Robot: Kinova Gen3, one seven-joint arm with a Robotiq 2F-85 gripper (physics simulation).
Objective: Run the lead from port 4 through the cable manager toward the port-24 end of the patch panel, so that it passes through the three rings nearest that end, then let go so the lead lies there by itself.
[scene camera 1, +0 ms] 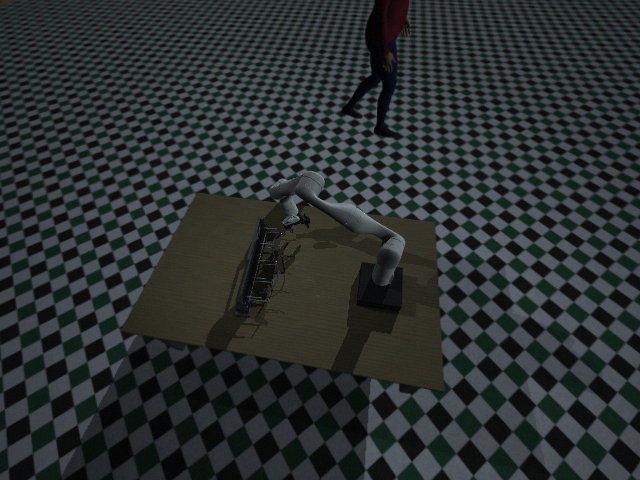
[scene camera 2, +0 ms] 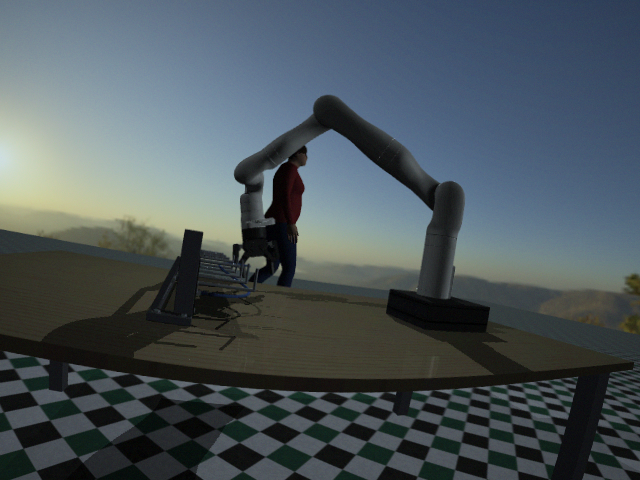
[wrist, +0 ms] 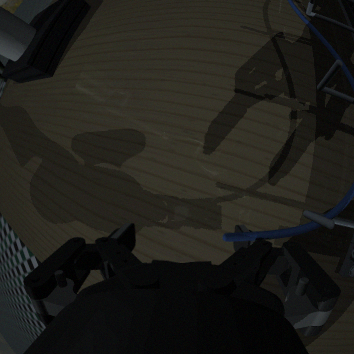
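Observation:
The blue lead (scene camera 1: 278, 268) (scene camera 2: 227, 295) (wrist: 280, 233) runs in a curve along the cable manager's rings. Its free end shows in the wrist view beside the right-hand fingertip. The metal rings (scene camera 1: 267, 264) (wrist: 330, 74) stick out from the dark patch panel (scene camera 1: 251, 266) (scene camera 2: 190, 273). Whether the lead lies inside each ring is too small and dark to tell, and port numbers cannot be read. My gripper (scene camera 1: 298, 225) (scene camera 2: 256, 261) (wrist: 183, 235) is open, fingers wide, above the table near the panel's far end in scene camera 1. The lead's end reaches between the fingers but is not gripped.
The wooden table (scene camera 1: 320, 330) (scene camera 2: 336, 356) carries the panel and the black robot base (scene camera 1: 366, 294) (scene camera 2: 434, 312) (wrist: 50, 45). Arm and panel shadows darken the table. A person in a red top (scene camera 1: 386, 31) (scene camera 2: 287, 191) is on the floor beyond the table.

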